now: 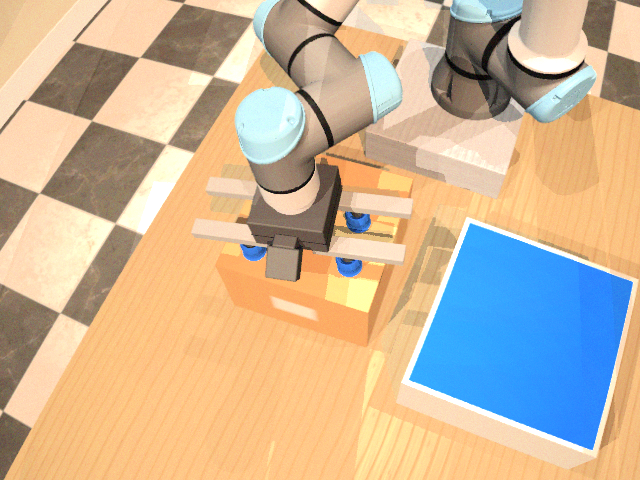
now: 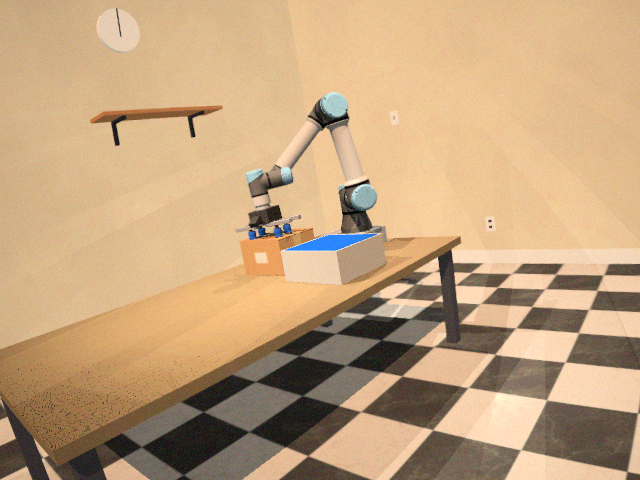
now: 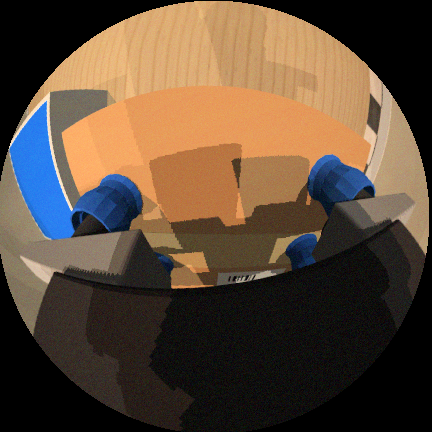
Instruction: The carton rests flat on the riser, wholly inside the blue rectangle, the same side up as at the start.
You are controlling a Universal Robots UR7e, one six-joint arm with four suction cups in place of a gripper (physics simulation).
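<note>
The orange carton stands flat on the wooden table, left of the riser. My gripper sits right over the carton, and its blue suction cups press on the carton's top face. The white riser stands to the right of the carton, and its top bears the blue rectangle with a white border. Nothing lies on the rectangle. A white label shows on the carton's front side.
The arm's grey base block stands behind the carton and the riser. The table runs long to the front; its left edge is close to the carton. A wall shelf hangs far off.
</note>
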